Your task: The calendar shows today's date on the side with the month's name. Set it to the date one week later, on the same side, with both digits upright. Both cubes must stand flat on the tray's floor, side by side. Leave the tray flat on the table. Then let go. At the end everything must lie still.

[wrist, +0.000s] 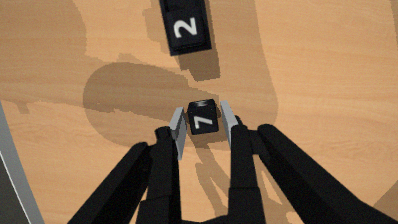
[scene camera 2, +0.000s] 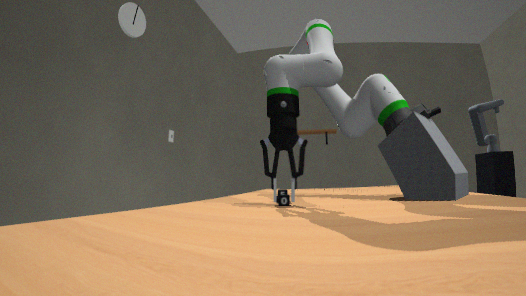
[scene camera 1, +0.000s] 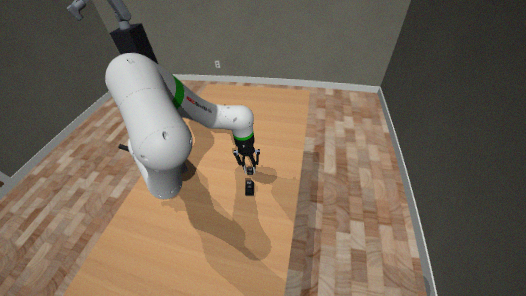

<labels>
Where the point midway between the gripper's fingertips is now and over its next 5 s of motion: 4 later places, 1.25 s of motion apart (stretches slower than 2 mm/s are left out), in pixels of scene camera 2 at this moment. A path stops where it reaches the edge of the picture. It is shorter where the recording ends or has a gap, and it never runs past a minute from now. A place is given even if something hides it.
My gripper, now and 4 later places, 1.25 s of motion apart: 284,201; 284,171; 282,164; 282,184; 282,191
</labels>
